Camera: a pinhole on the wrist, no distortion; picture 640 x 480 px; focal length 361.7 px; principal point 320.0 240.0 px. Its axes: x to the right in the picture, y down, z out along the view. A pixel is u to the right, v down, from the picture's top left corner.
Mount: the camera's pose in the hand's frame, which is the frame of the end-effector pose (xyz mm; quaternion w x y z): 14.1 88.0 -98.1 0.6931 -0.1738 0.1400 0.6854
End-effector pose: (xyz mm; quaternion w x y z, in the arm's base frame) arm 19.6 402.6 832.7 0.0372 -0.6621 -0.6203 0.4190
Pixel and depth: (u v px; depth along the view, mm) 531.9 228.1 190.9
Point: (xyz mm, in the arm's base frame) 216.9 340.9 654.3
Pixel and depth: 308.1 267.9 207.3
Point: 102.0 311.3 682.1
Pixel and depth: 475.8 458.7 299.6
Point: 240.6 125.0 663.7
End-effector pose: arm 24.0 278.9 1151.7 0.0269 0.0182 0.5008 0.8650
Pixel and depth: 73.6 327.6 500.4
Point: 188.9 698.8 1394.6
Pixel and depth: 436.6 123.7 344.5
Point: -87.3 265.2 1529.1
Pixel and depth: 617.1 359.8 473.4
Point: 169.5 80.9 1784.9
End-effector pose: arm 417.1 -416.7 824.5 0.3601 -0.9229 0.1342 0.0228
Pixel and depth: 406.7 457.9 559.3
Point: -15.5 -432.8 330.5
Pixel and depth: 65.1 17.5 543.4
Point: 758.3 -89.8 371.3
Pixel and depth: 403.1 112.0 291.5
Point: 454.0 -540.4 525.1
